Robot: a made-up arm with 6 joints.
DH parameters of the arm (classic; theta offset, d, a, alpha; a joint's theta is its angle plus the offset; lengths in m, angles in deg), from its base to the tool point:
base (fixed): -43.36 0 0.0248 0
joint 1: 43.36 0.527 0.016 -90
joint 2: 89.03 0 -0.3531 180
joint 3: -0.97 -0.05 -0.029 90
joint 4: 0 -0.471 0.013 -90
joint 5: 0 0.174 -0.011 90
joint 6: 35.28 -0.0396 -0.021 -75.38
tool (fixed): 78.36 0.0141 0 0
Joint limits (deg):
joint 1: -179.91..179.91
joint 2: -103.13..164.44
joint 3: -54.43..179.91
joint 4: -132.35..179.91
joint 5: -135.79..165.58
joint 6: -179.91..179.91
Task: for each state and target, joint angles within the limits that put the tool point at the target. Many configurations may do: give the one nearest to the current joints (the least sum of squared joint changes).
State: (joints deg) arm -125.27 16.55 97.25 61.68 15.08 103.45
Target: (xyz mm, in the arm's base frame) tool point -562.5 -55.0 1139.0
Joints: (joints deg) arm -171.45 66.16 112.78 48.14 17.04 103.12
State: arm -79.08 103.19 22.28 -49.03 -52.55 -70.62
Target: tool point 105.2 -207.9 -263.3
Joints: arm -63.18 137.67 59.92 -65.05 -51.00 -65.82
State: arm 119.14 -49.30 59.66 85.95 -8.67 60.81
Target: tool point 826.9 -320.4 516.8
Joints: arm 160.88 -77.55 91.79 77.78 -7.30 62.57
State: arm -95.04 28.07 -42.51 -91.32 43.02 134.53
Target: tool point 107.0 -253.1 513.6
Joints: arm -79.00 -26.13 -51.68 -91.96 53.31 127.00
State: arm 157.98 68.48 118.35 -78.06 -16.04 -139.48
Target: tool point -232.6 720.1 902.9
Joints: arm 110.06 82.77 137.84 -60.45 -16.84 -140.21
